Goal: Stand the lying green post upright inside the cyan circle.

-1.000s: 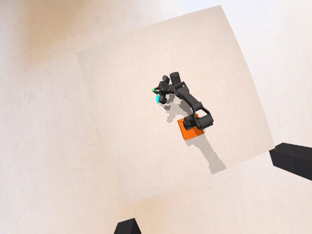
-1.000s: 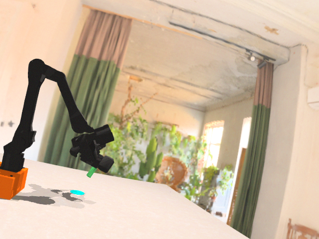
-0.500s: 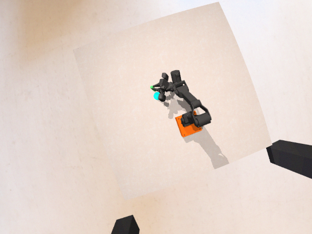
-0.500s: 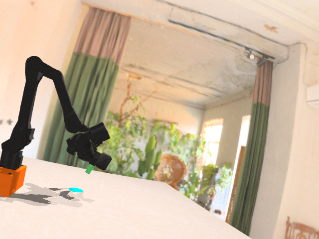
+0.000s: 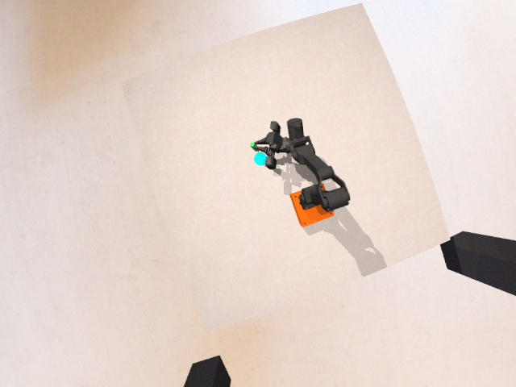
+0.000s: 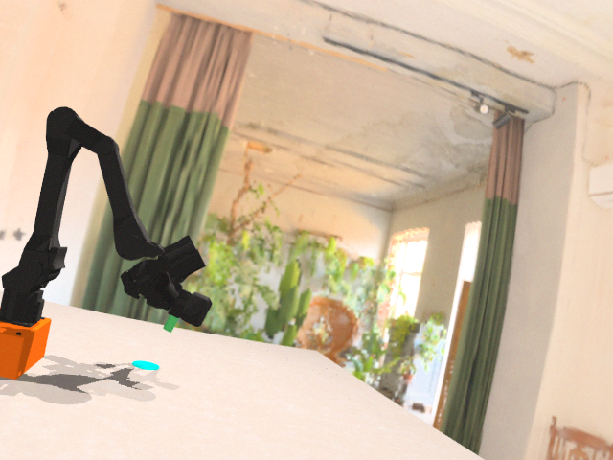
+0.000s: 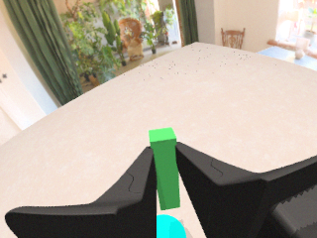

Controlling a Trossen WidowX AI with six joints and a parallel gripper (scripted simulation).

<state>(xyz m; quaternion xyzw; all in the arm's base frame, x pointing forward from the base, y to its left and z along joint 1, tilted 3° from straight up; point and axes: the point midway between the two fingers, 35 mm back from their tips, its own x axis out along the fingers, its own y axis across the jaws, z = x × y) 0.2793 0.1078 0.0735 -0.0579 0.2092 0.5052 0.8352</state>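
Now: gripper tip 50 mm past the cyan circle, 10 mm to the left of it and 140 mm above it. From my gripper tip the other things lie so: green post 10 mm behind, 20 mm below.
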